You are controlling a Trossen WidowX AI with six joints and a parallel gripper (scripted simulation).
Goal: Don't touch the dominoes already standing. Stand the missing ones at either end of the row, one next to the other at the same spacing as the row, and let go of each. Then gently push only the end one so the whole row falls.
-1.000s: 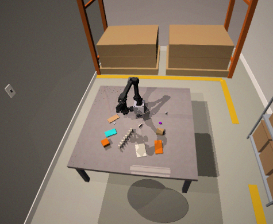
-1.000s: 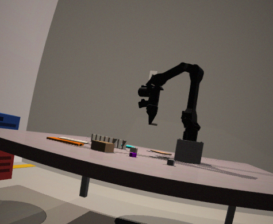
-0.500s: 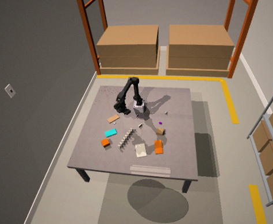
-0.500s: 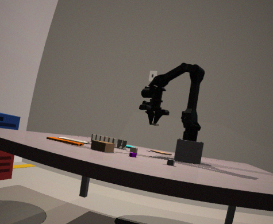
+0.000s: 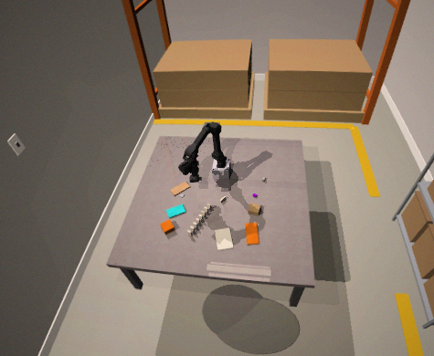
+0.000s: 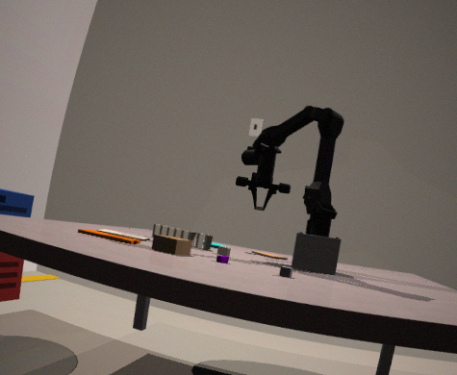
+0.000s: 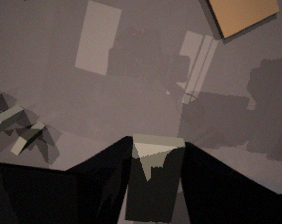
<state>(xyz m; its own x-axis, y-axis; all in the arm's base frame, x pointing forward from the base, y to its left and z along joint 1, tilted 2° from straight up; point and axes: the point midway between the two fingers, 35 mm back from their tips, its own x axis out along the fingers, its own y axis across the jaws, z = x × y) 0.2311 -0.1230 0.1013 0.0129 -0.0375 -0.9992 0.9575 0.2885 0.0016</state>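
Right now my gripper tip is 160 mm to the left of the tan card, 160 mm above it and 20 mm past it. From my gripper tip the other things lie so: orange block 340 mm ahead, 140 mm below, 120 mm to the right; small purple piece 410 mm to the left, 150 mm below, 50 mm behind; cyan block 190 mm ahead, 150 mm below, 120 mm to the right.
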